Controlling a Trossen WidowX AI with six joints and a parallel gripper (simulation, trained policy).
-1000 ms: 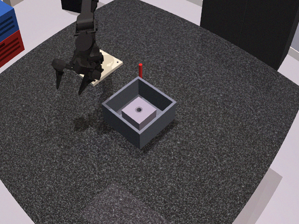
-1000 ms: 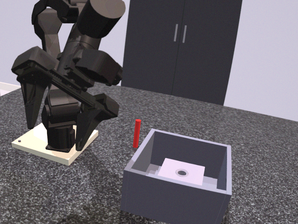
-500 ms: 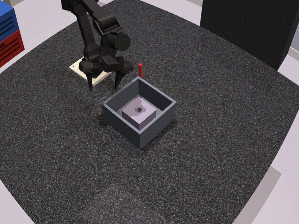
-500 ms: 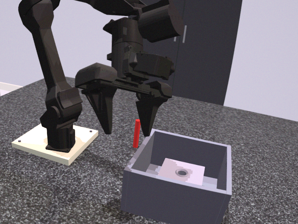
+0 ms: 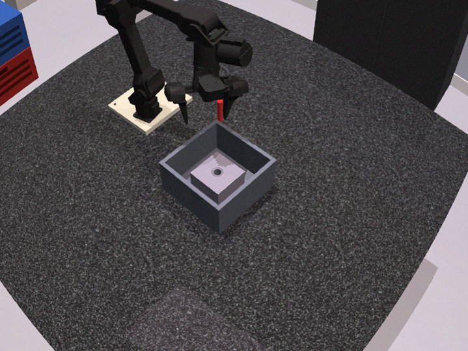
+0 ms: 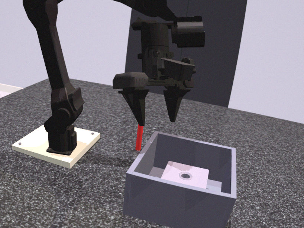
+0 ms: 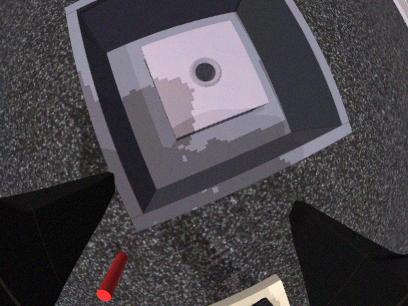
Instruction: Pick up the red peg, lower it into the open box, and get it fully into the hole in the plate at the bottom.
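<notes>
The red peg lies 4 cm behind my gripper tip, 13 cm to the left of it and 10 cm below it. Also, from my gripper tip: grey box 7 cm ahead, 6 cm to the right, 11 cm below.
</notes>
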